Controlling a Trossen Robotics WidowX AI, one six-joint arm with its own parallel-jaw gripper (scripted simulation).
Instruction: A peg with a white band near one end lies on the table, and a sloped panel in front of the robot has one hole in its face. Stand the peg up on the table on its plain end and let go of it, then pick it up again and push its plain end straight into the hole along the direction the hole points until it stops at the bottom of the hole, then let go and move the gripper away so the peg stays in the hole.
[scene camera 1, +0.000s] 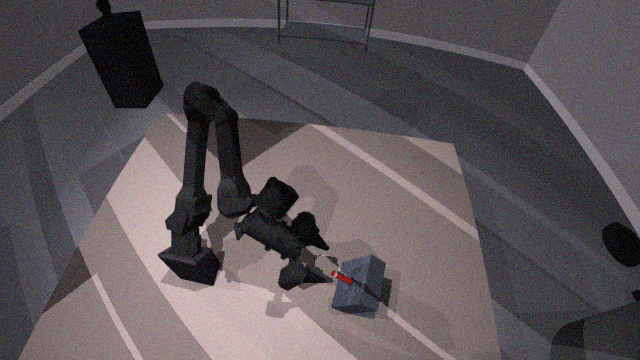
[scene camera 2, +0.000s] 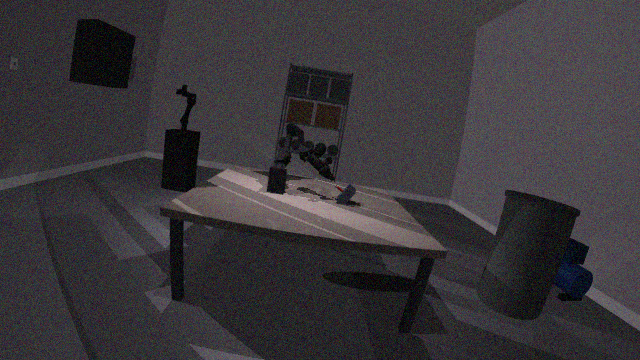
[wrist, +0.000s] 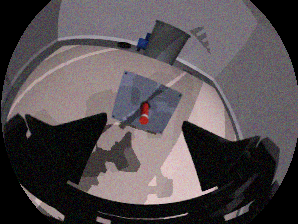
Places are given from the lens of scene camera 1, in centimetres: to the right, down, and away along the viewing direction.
my gripper (scene camera 1: 326, 264): 2, 19, 63
sloped panel (scene camera 1: 368, 272): 11, 22, 64
